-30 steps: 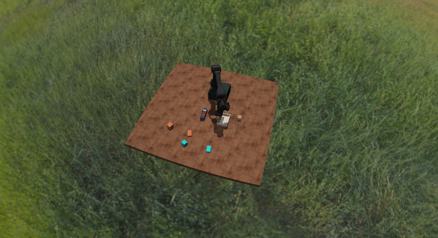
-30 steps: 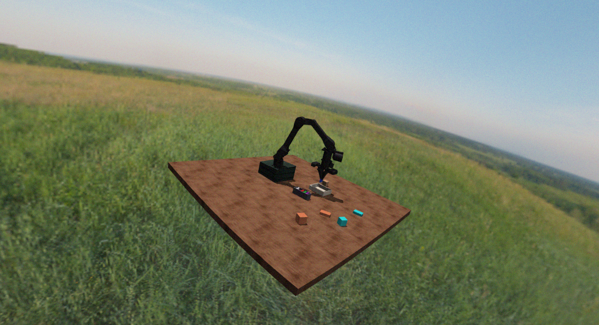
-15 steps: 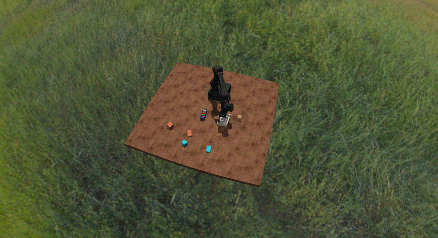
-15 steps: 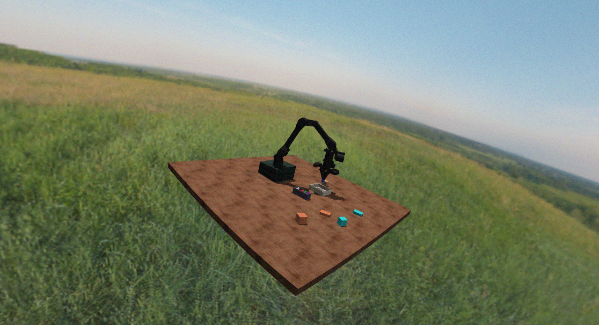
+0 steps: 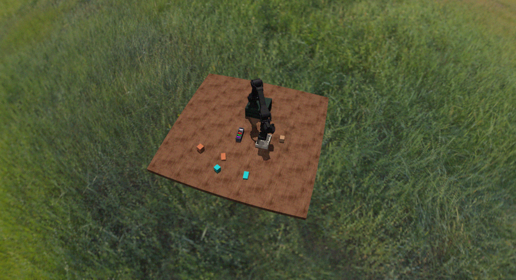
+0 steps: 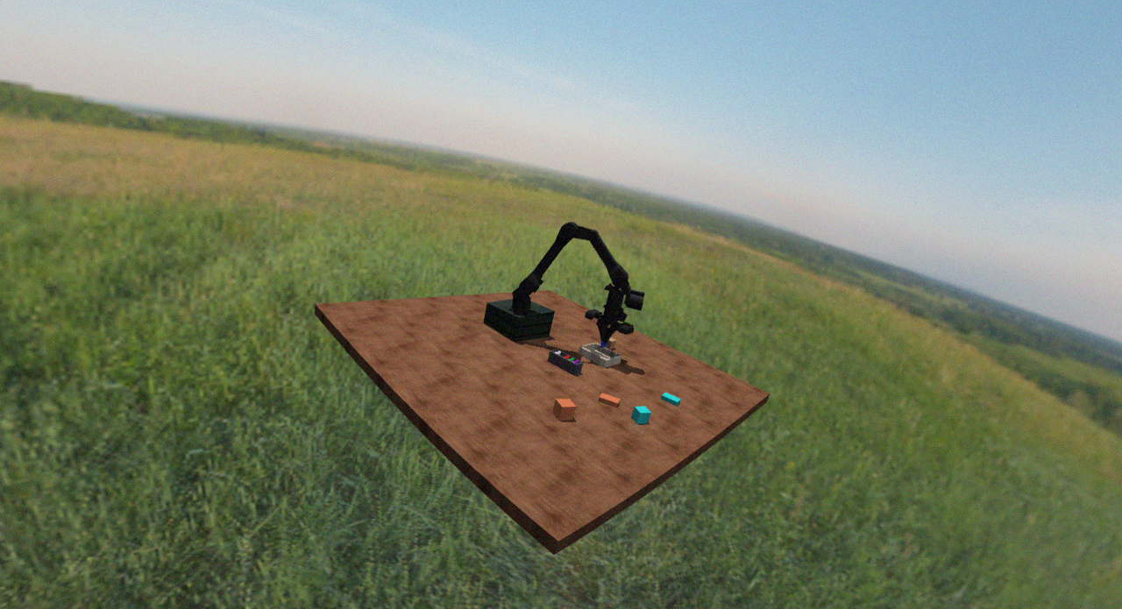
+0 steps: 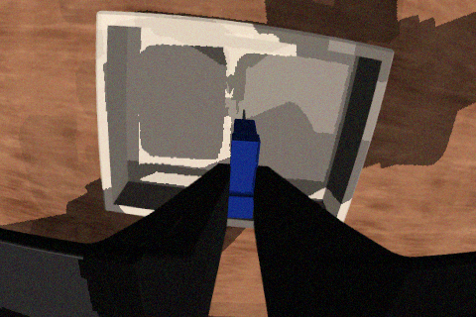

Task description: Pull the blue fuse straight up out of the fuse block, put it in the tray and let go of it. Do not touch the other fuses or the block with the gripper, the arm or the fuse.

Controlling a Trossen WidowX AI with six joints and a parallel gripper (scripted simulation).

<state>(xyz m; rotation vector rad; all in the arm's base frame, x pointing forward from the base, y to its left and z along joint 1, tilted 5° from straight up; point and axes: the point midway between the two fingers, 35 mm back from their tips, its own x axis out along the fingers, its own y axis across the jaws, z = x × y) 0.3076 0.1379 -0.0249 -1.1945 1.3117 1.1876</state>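
Now: gripper tip 1 cm above the blue fuse. Also, from my gripper tip: green fuse: 1 cm behind, 20 cm to the right, 4 cm below; then tan cube: 5 cm behind, 14 cm to the left, 5 cm below; then white tray: 6 cm below.
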